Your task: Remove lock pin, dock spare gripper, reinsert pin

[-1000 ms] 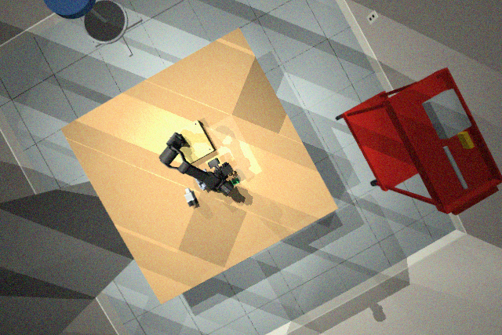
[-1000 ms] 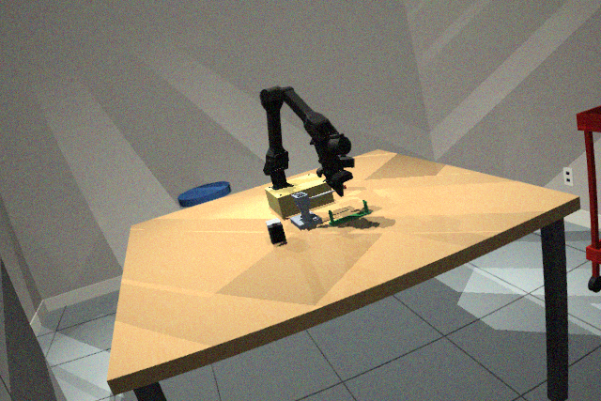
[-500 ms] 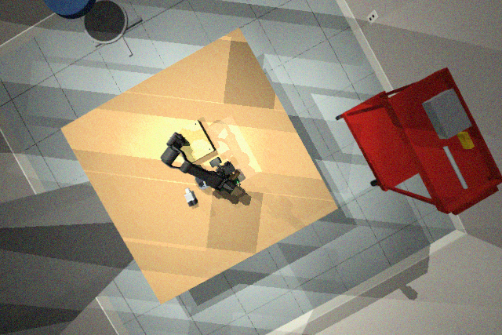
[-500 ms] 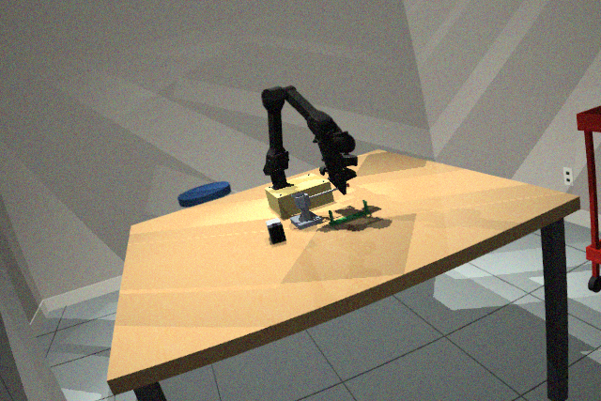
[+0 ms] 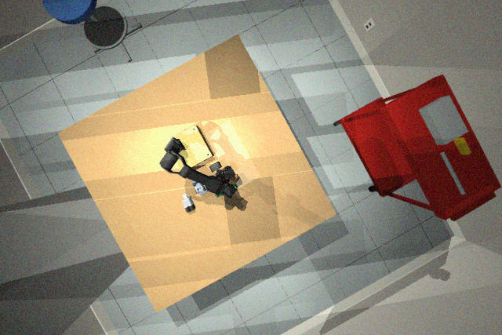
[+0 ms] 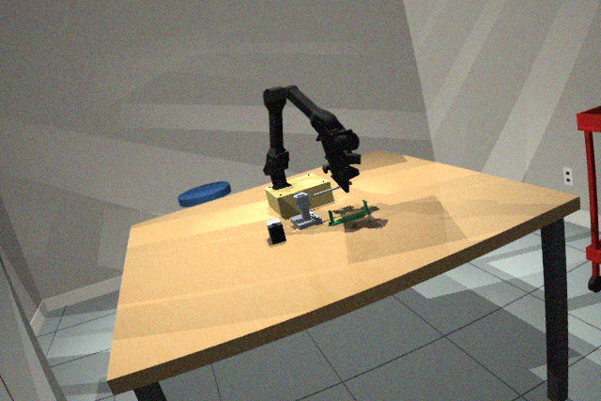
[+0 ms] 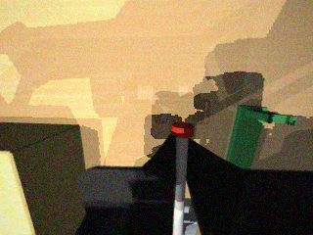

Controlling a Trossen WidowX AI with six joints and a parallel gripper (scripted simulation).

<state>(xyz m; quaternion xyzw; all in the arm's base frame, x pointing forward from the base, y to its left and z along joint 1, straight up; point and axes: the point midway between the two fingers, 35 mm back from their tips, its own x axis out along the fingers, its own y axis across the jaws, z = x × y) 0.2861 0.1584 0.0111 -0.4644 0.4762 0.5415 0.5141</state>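
Now: gripper tip 9 cm short of the green cradle, 4 cm to the left of it and 3 cm above it. From my gripper tip the other things lie so: socket (1 cm behind, 16 cm to the right, 1 cm below); then spare gripper (4 cm ahead, 28 cm to the right, 3 cm below).
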